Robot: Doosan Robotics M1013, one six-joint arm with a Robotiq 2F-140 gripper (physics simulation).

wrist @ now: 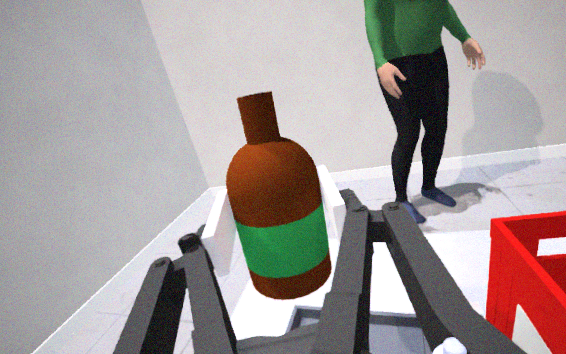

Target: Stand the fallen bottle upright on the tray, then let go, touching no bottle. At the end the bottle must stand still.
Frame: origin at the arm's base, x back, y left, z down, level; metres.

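Seen in the pictures: gripper, between the fingertips: [275,194].
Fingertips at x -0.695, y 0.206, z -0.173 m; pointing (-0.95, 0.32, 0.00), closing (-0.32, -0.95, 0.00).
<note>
Offsets run from my fingertips to a thing's middle. "*": to the spot under its first point. Level surfaces: height alone.
The brown bottle {dx +0.006, dy -0.002, dz -0.005 m} [277,182] with a green label band is at the middle of the wrist view, neck up and leaning a little left in the picture. My gripper [275,194] is shut on it, with a white pad on either side at the label and lower shoulder. The bottle looks close to upright. Part of the blue-grey tray {* dx -0.080, dy -0.076, dz +0.275 m} [392,334] shows at the bottom, behind the finger links. The bottle's base appears above the tray's far rim in the picture; a gap or contact below it cannot be judged.
A red crate {* dx -0.065, dy -0.196, dz +0.147 m} [504,270] stands at the right on the white table top {dz +0.280 m} [460,260]. A small white rounded thing [451,346] shows at the bottom edge, right of the fingers. A person in a green top [412,30] stands beyond the table, near the wall.
</note>
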